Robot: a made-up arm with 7 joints. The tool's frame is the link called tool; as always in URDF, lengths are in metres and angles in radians. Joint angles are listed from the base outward. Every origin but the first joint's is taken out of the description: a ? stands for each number. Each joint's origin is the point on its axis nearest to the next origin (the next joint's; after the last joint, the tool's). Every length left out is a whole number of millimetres.
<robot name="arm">
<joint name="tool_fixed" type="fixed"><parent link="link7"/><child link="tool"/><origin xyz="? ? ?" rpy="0 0 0"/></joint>
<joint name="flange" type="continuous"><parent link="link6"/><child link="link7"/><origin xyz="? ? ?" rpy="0 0 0"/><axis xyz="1 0 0"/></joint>
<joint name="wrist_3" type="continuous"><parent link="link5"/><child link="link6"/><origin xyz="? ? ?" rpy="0 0 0"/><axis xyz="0 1 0"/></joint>
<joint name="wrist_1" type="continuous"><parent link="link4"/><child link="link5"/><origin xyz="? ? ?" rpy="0 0 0"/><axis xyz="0 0 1"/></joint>
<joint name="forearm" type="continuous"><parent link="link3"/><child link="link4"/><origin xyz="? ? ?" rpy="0 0 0"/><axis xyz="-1 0 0"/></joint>
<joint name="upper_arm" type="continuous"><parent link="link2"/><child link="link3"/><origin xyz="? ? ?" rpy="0 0 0"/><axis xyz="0 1 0"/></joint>
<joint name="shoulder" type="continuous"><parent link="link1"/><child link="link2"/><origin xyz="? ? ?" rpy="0 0 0"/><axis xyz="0 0 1"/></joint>
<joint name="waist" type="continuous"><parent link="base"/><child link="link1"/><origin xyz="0.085 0 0.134" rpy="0 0 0"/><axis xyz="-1 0 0"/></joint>
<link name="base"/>
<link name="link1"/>
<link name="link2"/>
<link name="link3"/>
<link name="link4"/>
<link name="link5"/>
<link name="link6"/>
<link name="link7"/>
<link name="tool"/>
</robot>
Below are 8 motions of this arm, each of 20 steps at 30 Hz.
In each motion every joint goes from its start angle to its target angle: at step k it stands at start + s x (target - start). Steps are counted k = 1, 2, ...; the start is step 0. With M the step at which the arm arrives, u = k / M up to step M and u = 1 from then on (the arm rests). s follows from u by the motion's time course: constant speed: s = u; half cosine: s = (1 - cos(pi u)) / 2; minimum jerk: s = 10 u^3 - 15 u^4 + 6 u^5.
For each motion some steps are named. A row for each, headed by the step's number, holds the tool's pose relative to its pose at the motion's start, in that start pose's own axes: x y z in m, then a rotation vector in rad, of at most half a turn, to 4 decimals.
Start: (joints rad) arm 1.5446 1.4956 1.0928 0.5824 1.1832 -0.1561 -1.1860
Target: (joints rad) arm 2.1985 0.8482 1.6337 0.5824 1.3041 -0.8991 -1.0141
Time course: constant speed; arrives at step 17
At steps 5, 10, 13, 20:
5: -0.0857 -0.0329 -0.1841 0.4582 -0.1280 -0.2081
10: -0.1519 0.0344 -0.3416 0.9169 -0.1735 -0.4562
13: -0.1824 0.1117 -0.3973 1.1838 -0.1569 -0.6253
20: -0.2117 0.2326 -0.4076 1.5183 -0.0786 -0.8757

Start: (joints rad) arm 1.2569 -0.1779 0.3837 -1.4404 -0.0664 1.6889 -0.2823
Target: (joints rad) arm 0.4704 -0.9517 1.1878 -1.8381 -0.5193 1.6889 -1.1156
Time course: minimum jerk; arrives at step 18
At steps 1, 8, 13, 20:
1: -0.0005 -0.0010 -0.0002 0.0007 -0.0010 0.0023
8: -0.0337 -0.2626 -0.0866 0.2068 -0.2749 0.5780
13: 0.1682 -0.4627 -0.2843 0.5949 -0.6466 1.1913
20: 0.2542 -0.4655 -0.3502 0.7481 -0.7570 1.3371

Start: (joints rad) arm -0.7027 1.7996 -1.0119 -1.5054 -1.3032 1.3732 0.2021
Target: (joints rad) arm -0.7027 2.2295 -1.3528 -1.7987 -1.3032 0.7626 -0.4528
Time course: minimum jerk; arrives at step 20
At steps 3, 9, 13, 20:
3: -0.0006 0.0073 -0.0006 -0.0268 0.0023 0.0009
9: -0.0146 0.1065 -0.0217 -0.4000 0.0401 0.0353
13: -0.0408 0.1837 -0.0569 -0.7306 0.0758 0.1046
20: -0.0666 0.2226 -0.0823 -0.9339 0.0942 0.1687

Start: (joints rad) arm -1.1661 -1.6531 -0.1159 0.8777 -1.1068 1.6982 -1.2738
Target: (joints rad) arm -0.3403 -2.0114 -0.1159 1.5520 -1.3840 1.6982 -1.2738
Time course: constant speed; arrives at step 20
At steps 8, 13, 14, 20:
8: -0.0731 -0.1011 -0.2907 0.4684 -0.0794 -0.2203
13: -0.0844 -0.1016 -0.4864 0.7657 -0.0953 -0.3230
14: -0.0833 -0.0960 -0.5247 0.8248 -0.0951 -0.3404
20: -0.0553 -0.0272 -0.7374 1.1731 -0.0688 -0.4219

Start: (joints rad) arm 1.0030 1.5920 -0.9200 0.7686 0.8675 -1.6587 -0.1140
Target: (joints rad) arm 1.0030 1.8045 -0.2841 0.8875 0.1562 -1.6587 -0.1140
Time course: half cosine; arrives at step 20
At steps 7, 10, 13, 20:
7: 0.0056 0.0406 -0.0271 -0.0501 0.0684 -0.0623
10: 0.0160 0.0709 -0.0525 -0.0834 0.1303 -0.0957
13: 0.0286 0.0989 -0.0800 -0.1096 0.1933 -0.1120
20: 0.0435 0.1310 -0.1145 -0.1322 0.2658 -0.1096

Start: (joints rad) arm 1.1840 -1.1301 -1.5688 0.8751 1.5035 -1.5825 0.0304
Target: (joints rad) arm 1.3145 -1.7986 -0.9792 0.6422 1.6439 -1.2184 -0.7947
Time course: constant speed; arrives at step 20
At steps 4, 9, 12, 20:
4: 0.1241 -0.0222 0.0259 -0.0640 0.1659 -0.0447
9: 0.2804 -0.0403 0.0307 -0.1577 0.3815 -0.0789
12: 0.3710 -0.0459 0.0194 -0.2193 0.5131 -0.0879
20: 0.5855 -0.0423 -0.0531 -0.3953 0.8638 -0.0727

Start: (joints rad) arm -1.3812 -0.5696 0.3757 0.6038 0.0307 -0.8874 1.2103
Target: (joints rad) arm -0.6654 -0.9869 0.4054 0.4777 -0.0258 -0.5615 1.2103
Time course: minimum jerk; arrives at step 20
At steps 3, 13, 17, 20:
3: -0.0005 0.0134 -0.0049 -0.0204 -0.0031 -0.0121
13: -0.0351 0.2938 -0.2461 -0.5371 -0.2319 -0.2838
17: -0.0517 0.3328 -0.3376 -0.6576 -0.3415 -0.3318
20: -0.0540 0.3364 -0.3496 -0.6719 -0.3567 -0.3368

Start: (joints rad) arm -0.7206 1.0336 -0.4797 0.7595 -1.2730 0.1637 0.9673
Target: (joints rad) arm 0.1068 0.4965 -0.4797 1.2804 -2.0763 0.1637 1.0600
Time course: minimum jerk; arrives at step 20
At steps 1, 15, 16, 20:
1: -0.0004 0.0004 -0.0005 -0.0010 -0.0012 0.0004
15: -0.2447 -0.0563 -0.4211 -0.2521 -0.8815 0.8056
16: -0.2480 -0.0708 -0.4368 -0.2349 -0.9123 0.8669
20: -0.2509 -0.0894 -0.4553 -0.2085 -0.9481 0.9463

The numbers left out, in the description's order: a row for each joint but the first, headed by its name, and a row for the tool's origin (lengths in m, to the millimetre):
tool: 0 -0.082 0.224
flange: -0.147 0 0.24
wrist_3: -0.107 0.105 0
wrist_1: 0 -0.096 -0.11
forearm: 0.187 0 0.107
upper_arm: -0.086 -0.149 0
shoulder: 0 0.07 0.206

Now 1 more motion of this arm.
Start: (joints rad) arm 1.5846 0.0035 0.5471 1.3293 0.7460 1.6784 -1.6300
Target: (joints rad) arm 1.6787 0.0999 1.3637 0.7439 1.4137 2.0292 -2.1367
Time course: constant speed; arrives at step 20
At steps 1, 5, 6, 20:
1: -0.0003 0.0170 0.0169 -0.1008 -0.0144 0.0072
5: -0.0025 0.0962 0.0625 -0.5033 -0.0686 0.0351
6: -0.0033 0.1176 0.0681 -0.6036 -0.0815 0.0415
20: -0.0005 0.3421 -0.0584 -1.9671 -0.2622 0.0465

